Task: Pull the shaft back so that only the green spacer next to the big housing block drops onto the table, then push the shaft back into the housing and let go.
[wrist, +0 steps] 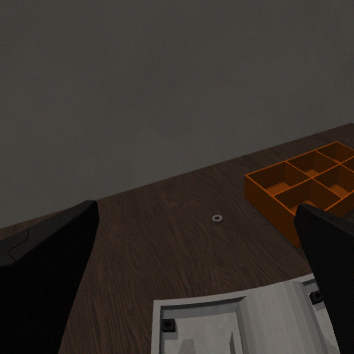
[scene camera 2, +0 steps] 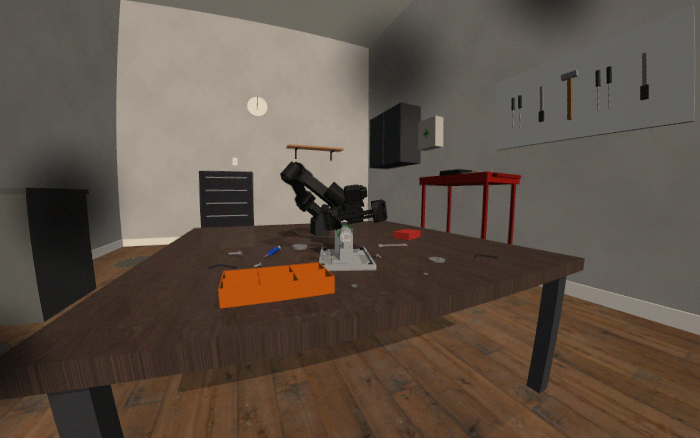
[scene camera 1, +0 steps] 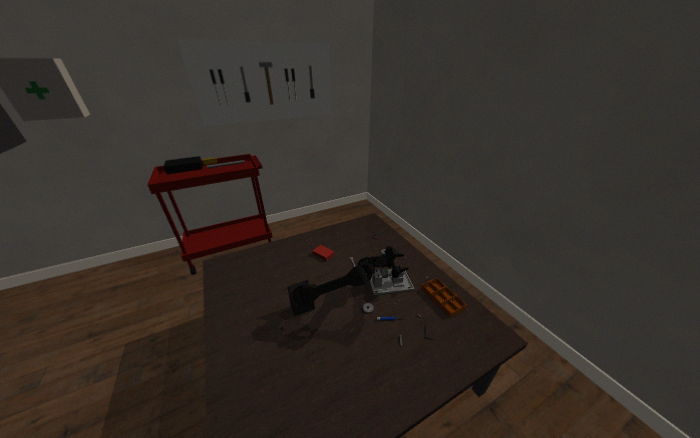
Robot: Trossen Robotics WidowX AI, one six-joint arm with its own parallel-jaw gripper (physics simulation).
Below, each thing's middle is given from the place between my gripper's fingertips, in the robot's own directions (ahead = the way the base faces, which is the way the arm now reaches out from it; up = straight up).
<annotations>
Now: hand 220 mm to the left of the orange compartment tray [scene camera 2: 242, 287], 110 mm above it and 70 mm short of it.
</annotations>
